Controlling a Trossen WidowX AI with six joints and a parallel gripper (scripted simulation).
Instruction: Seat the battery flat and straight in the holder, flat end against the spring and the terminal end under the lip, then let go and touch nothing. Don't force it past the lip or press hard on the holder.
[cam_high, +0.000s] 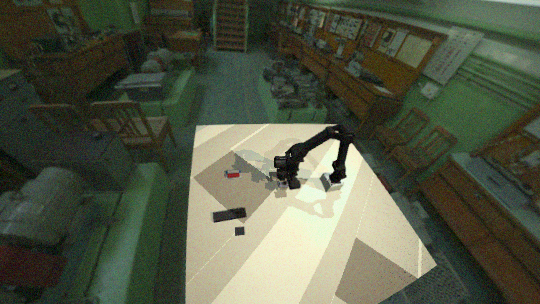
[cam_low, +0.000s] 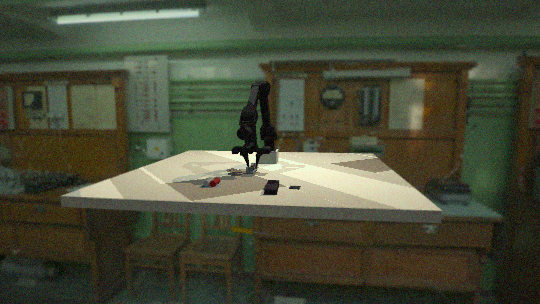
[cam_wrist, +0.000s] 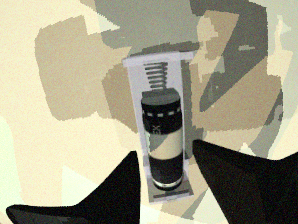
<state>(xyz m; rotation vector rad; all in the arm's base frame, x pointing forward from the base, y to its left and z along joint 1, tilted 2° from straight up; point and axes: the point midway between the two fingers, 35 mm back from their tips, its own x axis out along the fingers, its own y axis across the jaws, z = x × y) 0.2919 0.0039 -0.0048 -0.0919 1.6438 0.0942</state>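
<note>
Now: gripper tip right at the battery. From my gripper tip the other things lie so: black bar 33 cm ahead, 20 cm to the left, 1 cm below; then black square 27 cm ahead, 28 cm to the left, 2 cm below.
</note>
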